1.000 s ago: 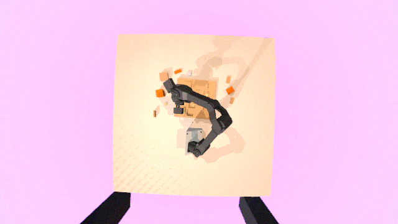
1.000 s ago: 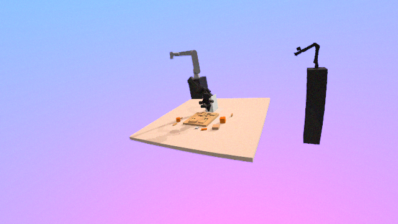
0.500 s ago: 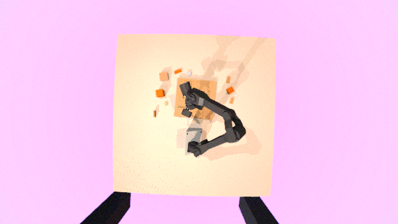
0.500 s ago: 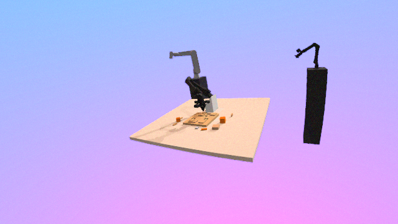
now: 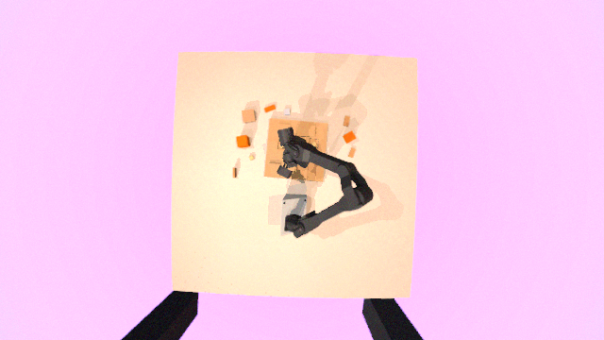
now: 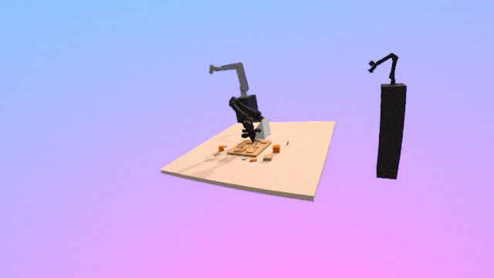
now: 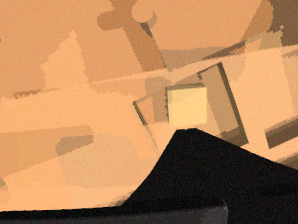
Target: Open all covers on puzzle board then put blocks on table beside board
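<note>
The tan puzzle board lies 4 cm ahead of my gripper tip, 1 cm to the left of it and 3 cm below it. Round my gripper tip: orange bar 25 cm ahead, 14 cm to the left, 4 cm below; then orange cube 6 cm ahead, 26 cm to the left, 2 cm below.
</note>
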